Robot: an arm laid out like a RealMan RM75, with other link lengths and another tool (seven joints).
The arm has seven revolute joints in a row. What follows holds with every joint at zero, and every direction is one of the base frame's.
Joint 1 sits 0.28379 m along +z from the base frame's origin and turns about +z.
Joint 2 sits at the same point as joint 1 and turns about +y.
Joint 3 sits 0.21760 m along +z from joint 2 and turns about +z.
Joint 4 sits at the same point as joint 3 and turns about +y.
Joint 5 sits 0.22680 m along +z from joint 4 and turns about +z.
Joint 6 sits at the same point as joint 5 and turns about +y.
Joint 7 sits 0.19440 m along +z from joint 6 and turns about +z.
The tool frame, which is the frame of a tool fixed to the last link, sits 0.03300 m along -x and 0.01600 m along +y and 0.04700 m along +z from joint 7; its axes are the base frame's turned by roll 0.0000, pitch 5.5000 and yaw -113.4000 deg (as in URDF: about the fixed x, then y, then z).
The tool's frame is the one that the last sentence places.
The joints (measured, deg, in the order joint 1, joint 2, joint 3, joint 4, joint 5, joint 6, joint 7), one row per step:
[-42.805 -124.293 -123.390 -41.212 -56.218 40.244 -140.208]
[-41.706 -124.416 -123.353 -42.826 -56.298 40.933 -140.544]
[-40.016 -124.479 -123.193 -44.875 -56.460 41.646 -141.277]
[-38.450 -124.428 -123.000 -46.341 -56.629 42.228 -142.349]
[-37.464 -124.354 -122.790 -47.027 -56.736 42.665 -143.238]
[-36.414 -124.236 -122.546 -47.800 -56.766 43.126 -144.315]
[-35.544 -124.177 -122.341 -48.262 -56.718 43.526 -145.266]
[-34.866 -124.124 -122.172 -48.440 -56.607 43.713 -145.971]
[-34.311 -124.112 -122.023 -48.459 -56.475 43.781 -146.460]
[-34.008 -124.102 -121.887 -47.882 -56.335 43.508 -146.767]
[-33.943 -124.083 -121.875 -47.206 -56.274 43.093 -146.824]
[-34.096 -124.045 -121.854 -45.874 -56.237 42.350 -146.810]
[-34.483 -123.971 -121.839 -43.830 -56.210 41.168 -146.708]
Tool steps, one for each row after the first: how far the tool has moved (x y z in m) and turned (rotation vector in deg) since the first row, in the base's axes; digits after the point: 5 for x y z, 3 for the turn. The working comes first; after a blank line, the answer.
Tool pose at each row, in the base's axes (x y z in m, rotation vector in deg; the steps are taken from these numbers as rounded here):
[-0.18753 0.48169 -0.06651 7.899 -161.828 -64.899]
[-0.18831 0.48097 -0.06175 8.277 -161.927 -65.603]
[-0.19186 0.47963 -0.05487 9.489 -161.833 -66.650]
[-0.19704 0.47734 -0.04957 11.504 -161.767 -67.288]
[-0.20099 0.47481 -0.04751 13.173 -161.845 -67.288]
[-0.20531 0.47223 -0.04493 14.989 -161.844 -67.301]
[-0.20953 0.46919 -0.04404 16.721 -161.875 -67.017]
[-0.21395 0.46652 -0.04392 18.161 -161.749 -66.702]
[-0.21818 0.46398 -0.04451 19.331 -161.570 -66.352]
[-0.22328 0.46142 -0.04698 20.562 -161.267 -65.819]
[-0.22723 0.46014 -0.04901 21.415 -160.938 -65.554]
[-0.23246 0.45842 -0.05311 22.566 -160.505 -65.024]
[-0.23940 0.45635 -0.05908 24.014 -159.841 -64.316]

[-0.00078 -0.00072 0.00476 0.431 -0.408 0.070]
[-0.00433 -0.00206 0.01164 1.140 -1.001 0.640]
[-0.00951 -0.00435 0.01694 1.616 -1.740 1.728]
[-0.01346 -0.00688 0.01900 1.656 -2.316 2.663]
[-0.01778 -0.00946 0.02158 1.726 -2.888 3.702]
[-0.02200 -0.01250 0.02247 1.603 -3.385 4.726]
[-0.02642 -0.01517 0.02259 1.486 -3.656 5.645]
[-0.03065 -0.01771 0.02200 1.348 -3.792 6.436]
[-0.03575 -0.02027 0.01953 1.125 -3.798 7.342]
[-0.03970 -0.02155 0.01750 1.060 -3.739 7.999]
[-0.04493 -0.02327 0.01340 0.862 -3.624 8.911]
[-0.05187 -0.02534 0.00743 0.611 -3.381 10.117]

